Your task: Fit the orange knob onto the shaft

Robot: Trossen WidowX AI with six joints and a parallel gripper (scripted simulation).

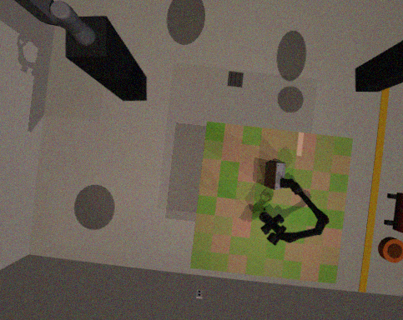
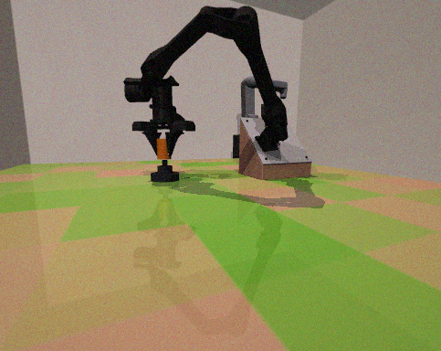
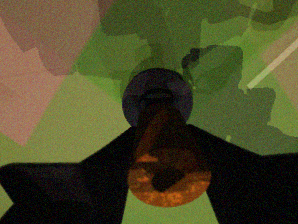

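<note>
Now: gripper tip 2 cm below the orange knob. Round my gripper tip: dark pedestal: 4 cm below.
</note>
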